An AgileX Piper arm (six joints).
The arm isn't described. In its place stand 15 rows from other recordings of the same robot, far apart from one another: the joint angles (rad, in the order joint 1, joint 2, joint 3, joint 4, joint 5, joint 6), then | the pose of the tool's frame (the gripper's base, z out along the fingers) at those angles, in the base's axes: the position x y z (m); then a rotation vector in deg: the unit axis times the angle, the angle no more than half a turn.
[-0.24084, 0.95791, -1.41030, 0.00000, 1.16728, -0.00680] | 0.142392 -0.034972 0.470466 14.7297 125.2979 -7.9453
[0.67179, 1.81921, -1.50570, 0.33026, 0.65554, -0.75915] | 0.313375 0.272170 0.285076 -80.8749 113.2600 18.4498
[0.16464, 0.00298, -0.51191, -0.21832, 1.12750, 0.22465] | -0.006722 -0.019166 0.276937 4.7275 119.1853 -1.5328
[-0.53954, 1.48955, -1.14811, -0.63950, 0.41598, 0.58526] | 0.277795 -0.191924 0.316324 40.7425 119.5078 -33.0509
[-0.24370, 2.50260, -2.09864, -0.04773, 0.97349, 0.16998] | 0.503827 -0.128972 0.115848 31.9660 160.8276 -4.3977
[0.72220, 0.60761, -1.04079, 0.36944, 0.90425, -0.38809] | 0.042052 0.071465 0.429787 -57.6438 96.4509 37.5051
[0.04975, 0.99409, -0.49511, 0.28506, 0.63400, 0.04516] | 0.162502 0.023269 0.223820 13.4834 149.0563 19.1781
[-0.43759, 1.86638, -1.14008, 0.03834, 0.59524, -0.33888] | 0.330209 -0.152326 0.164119 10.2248 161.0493 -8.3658
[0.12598, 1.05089, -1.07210, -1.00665, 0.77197, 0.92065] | 0.213697 -0.027004 0.409572 20.8289 106.6133 -27.1930
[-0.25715, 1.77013, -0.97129, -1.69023, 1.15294, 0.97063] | 0.300525 -0.164415 0.228441 8.4786 127.7530 -104.2381
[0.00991, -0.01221, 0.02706, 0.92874, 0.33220, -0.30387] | 0.052499 0.024289 0.186712 17.6875 98.3572 38.6173
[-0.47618, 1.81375, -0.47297, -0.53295, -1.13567, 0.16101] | 0.271640 -0.092928 0.142162 -0.4612 99.0240 0.3805
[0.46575, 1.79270, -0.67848, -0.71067, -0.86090, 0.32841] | 0.269106 0.185651 0.163080 -53.4288 94.1380 38.8449
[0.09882, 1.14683, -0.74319, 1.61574, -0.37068, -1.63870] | 0.246369 -0.008667 0.311347 7.9324 108.1227 -17.0862
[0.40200, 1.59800, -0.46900, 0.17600, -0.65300, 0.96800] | 0.257122 0.098797 0.163939 44.9934 109.8798 49.5231
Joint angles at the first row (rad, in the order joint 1, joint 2, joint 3, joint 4, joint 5, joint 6):
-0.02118 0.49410 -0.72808 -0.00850 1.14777 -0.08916
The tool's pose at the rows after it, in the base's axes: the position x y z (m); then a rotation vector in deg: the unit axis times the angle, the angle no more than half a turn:
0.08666 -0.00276 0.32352 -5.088 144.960 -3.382
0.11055 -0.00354 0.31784 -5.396 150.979 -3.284
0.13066 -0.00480 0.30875 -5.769 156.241 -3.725
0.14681 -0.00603 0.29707 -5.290 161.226 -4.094
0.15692 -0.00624 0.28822 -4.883 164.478 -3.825
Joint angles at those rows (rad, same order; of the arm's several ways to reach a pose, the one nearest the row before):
-0.02114 0.63168 -0.76846 -0.01101 1.18383 -0.09037
-0.02111 0.75344 -0.79120 -0.01427 1.18991 -0.09068
-0.02120 0.85676 -0.80288 -0.02403 1.19004 -0.09077
-0.02117 0.94574 -0.80518 -0.03457 1.19001 -0.07922
-0.02116 1.00433 -0.80520 -0.03459 1.18808 -0.07197

